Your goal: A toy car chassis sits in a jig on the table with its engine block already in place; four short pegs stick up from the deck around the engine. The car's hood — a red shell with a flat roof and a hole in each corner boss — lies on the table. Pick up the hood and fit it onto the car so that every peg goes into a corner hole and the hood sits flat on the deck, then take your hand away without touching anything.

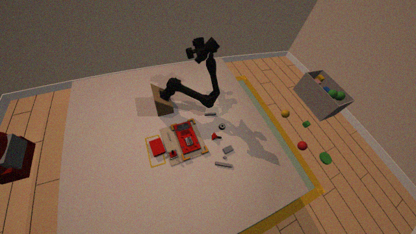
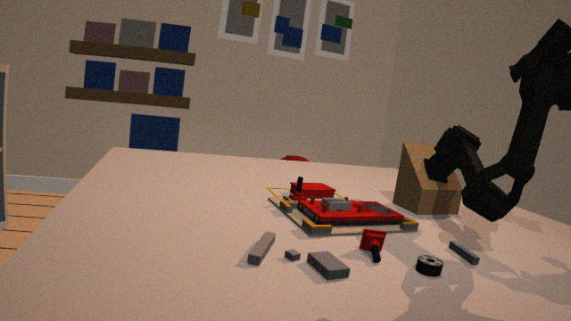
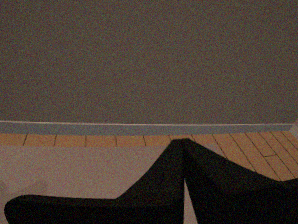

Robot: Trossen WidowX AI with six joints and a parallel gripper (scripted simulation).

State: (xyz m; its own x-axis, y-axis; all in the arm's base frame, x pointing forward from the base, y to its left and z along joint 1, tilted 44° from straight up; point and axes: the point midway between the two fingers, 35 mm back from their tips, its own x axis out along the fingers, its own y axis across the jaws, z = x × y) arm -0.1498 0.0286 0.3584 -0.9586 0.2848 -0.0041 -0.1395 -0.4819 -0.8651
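The red hood is 51 cm ahead of my gripper tip, 35 cm to the right of it and 30 cm below it. Also, from my gripper tip: grey engine block: 52 cm ahead, 29 cm below, 16 cm to the right; then black wheel: 44 cm ahead, 31 cm below, 7 cm to the left.
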